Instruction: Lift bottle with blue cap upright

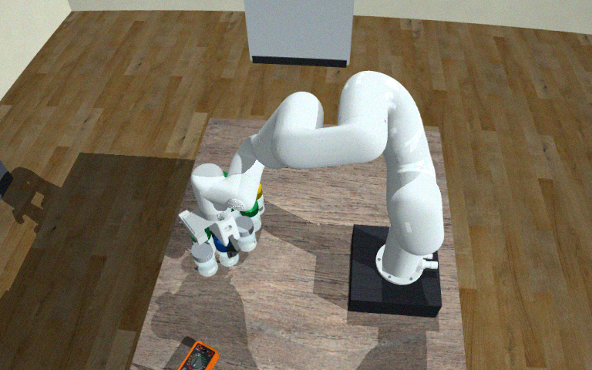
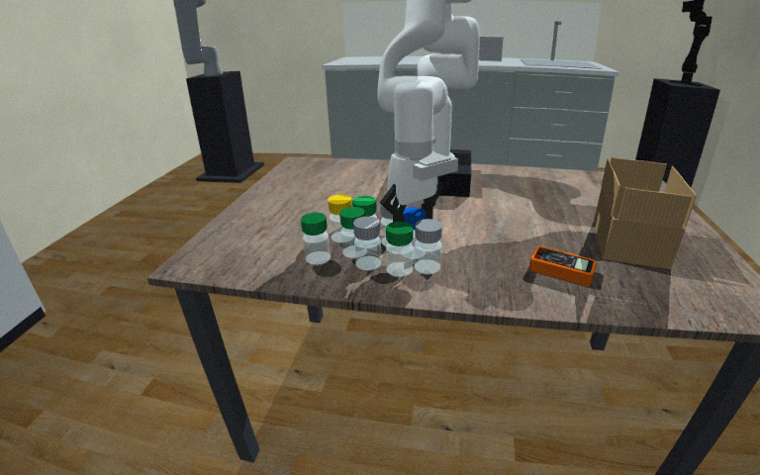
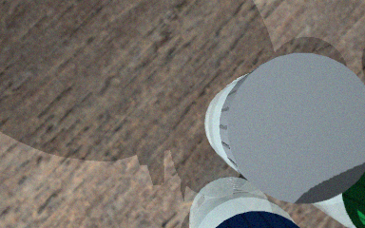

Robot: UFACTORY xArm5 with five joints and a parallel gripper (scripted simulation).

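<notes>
The blue-capped bottle lies 40 mm below my hand. Also, from my hand: yellow-capped bottle: 180 mm to the right, 40 mm below, 40 mm behind; orange multimeter: 320 mm to the left, 70 mm below, 20 mm ahead.
</notes>
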